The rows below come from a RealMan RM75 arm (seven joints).
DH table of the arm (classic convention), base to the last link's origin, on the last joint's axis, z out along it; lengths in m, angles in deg. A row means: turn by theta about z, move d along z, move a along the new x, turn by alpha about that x. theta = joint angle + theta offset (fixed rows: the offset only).
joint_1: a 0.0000  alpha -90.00  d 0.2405  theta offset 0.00
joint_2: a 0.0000  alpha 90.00  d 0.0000  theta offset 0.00
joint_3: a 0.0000  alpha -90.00  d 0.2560  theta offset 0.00
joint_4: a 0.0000  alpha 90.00  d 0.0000  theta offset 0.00
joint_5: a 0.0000  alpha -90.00  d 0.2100  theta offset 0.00
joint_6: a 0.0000  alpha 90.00  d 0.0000  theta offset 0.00
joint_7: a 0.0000  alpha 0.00  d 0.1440  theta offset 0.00
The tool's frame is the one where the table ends.
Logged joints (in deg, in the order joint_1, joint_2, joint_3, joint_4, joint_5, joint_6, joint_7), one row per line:
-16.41 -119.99 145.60 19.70 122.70 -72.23 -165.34
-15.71 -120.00 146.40 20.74 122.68 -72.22 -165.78
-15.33 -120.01 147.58 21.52 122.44 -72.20 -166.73
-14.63 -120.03 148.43 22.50 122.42 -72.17 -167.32
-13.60 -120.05 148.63 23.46 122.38 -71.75 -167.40
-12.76 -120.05 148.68 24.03 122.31 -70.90 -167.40
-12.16 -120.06 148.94 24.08 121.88 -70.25 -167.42
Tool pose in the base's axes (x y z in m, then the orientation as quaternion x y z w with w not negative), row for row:
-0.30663 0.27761 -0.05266 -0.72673 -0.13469 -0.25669 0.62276
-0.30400 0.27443 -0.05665 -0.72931 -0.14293 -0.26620 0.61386
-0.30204 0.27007 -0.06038 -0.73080 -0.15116 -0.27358 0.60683
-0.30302 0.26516 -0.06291 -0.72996 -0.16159 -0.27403 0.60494
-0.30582 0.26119 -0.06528 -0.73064 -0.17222 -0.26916 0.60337
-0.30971 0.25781 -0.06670 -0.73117 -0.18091 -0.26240 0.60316
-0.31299 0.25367 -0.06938 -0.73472 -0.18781 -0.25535 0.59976
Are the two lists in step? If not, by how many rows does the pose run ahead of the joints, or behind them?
The pose runs 1 row ahead of the joints: the pose in row i belongs to the joints in row i + 1.
